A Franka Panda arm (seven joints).
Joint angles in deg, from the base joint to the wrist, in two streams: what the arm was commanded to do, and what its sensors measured. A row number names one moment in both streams.
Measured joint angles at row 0:
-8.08, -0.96, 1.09, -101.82, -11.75, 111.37, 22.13
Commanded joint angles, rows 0 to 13:
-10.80, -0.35, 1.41, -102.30, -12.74, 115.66, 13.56
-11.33, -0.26, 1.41, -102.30, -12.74, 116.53, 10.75
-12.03, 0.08, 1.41, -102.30, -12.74, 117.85, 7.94
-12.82, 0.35, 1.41, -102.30, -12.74, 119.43, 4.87
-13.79, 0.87, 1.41, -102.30, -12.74, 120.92, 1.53
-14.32, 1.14, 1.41, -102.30, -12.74, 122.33, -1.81
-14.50, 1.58, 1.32, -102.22, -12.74, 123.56, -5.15
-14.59, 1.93, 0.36, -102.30, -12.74, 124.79, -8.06
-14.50, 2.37, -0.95, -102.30, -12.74, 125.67, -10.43
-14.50, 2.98, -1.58, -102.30, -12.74, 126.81, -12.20
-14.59, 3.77, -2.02, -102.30, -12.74, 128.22, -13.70
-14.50, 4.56, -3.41, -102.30, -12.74, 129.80, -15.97
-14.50, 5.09, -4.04, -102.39, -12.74, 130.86, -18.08
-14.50, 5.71, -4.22, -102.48, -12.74, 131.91, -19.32
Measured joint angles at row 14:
-14.51, 4.09, -2.96, -102.02, -11.79, 127.98, -14.61
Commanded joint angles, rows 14 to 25:
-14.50, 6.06, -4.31, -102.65, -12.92, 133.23, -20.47
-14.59, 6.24, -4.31, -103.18, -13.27, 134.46, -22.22
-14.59, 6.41, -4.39, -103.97, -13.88, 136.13, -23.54
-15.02, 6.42, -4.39, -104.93, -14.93, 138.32, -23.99
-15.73, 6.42, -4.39, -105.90, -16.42, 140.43, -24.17
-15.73, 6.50, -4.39, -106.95, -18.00, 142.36, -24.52
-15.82, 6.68, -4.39, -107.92, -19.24, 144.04, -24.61
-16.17, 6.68, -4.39, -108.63, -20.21, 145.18, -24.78
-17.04, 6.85, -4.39, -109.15, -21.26, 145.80, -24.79
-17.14, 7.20, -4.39, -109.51, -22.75, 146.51, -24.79
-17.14, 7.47, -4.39, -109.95, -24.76, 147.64, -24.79
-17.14, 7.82, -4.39, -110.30, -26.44, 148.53, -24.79
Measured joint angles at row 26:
-16.35, 7.45, -4.78, -108.65, -21.85, 144.92, -23.87
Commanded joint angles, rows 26 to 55:
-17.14, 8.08, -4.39, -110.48, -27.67, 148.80, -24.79
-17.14, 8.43, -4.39, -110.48, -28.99, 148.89, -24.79
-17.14, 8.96, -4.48, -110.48, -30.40, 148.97, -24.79
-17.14, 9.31, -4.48, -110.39, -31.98, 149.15, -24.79
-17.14, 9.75, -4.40, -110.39, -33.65, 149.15, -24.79
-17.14, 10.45, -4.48, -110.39, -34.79, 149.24, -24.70
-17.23, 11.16, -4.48, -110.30, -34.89, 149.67, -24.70
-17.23, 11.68, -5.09, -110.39, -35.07, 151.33, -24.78
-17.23, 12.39, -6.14, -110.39, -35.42, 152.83, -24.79
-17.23, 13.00, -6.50, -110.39, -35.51, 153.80, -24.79
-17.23, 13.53, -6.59, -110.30, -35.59, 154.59, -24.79
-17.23, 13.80, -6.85, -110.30, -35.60, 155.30, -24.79
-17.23, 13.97, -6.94, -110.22, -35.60, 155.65, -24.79
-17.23, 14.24, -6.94, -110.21, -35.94, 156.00, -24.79
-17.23, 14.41, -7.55, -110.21, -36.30, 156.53, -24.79
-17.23, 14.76, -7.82, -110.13, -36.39, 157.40, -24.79
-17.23, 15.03, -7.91, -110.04, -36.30, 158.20, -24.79
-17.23, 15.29, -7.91, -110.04, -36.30, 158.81, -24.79
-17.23, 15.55, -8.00, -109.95, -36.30, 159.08, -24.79
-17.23, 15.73, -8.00, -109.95, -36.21, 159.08, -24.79
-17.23, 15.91, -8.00, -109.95, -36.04, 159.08, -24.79
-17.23, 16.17, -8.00, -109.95, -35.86, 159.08, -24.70
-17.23, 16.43, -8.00, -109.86, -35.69, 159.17, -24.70
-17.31, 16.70, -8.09, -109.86, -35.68, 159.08, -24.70
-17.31, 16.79, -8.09, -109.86, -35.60, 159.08, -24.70
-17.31, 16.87, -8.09, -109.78, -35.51, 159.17, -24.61
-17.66, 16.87, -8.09, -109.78, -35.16, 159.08, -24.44
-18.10, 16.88, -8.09, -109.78, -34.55, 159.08, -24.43
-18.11, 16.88, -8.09, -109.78, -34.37, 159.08, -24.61
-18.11, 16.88, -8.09, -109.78, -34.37, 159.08, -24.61
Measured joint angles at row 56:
-17.38, 16.44, -8.10, -110.27, -34.87, 157.53, -24.15
